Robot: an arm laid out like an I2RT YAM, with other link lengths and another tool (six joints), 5 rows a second.
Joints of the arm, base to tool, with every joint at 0 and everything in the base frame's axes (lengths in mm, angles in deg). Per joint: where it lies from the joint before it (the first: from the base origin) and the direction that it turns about. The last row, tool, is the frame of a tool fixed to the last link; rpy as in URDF.
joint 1: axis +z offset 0 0 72.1
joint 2: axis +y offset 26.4 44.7 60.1
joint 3: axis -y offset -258.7 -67.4 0
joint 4: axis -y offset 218 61.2 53.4
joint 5: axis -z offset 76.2 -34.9 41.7
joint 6: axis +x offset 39.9 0 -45.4
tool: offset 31 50 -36 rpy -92.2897 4.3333 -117.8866
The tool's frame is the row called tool.
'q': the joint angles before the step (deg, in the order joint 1, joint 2, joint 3, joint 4, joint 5, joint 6). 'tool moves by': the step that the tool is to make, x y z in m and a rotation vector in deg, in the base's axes. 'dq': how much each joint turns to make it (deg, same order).
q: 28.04, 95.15, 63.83, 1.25, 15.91, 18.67
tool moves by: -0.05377, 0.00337, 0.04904, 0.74, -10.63, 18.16
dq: 2.54, -12.08, -4.41, 3.84, -12.39, -10.70
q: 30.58, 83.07, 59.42, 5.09, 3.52, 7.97
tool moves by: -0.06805, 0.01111, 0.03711, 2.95, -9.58, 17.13
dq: 6.80, -10.94, -3.68, 2.23, -9.35, -5.28
